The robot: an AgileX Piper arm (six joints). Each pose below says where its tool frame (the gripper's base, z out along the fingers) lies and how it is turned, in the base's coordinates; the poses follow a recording.
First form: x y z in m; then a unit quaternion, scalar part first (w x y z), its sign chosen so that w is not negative.
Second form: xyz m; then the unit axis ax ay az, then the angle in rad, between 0 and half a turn. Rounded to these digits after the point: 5 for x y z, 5 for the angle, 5 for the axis.
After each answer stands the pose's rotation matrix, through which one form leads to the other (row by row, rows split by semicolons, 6 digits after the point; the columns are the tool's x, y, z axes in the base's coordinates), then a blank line. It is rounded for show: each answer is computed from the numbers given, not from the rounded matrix.
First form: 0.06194 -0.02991 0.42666 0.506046 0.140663 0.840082 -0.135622
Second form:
0.06194 -0.02991 0.42666 0.16309 0.97400 -0.15724 2.08040
-0.448263 0.373599 0.812086; 0.099075 0.923641 -0.370231; -0.888395 -0.085503 -0.451048

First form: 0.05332 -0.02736 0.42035 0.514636 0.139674 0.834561 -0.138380
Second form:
0.05332 -0.02736 0.42035 0.16290 0.97335 -0.16139 2.06043
-0.431282 0.375564 0.820334; 0.090702 0.922684 -0.374736; -0.897646 -0.087211 -0.432002

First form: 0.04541 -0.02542 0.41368 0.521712 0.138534 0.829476 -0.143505
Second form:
0.04541 -0.02542 0.41368 0.16238 0.97228 -0.16821 2.04388
-0.417249 0.379558 0.825735; 0.080085 0.920429 -0.382618; -0.905257 -0.093518 -0.414445

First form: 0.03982 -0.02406 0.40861 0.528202 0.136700 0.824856 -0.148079
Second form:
0.03982 -0.02406 0.40861 0.16099 0.97143 -0.17439 2.02863
-0.404631 0.381947 0.830897; 0.069084 0.918771 -0.388698; -0.911867 -0.099877 -0.398150

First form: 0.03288 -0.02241 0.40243 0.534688 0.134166 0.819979 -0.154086
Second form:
0.03288 -0.02241 0.40243 0.15877 0.97033 -0.18234 2.01332
-0.392216 0.384803 0.835520; 0.055251 0.916514 -0.396169; -0.918212 -0.109221 -0.380732

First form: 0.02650 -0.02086 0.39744 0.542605 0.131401 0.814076 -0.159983
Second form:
0.02650 -0.02086 0.39744 0.15643 0.96915 -0.19046 1.99452
-0.376628 0.387556 0.841399; 0.040326 0.914278 -0.403074; -0.925487 -0.117879 -0.359971

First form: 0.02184 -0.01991 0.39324 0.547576 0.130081 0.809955 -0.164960
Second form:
0.02184 -0.01991 0.39324 0.15546 0.96797 -0.19714 1.98266
-0.366479 0.391376 0.844108; 0.030063 0.911734 -0.409679; -0.929941 -0.124762 -0.345897

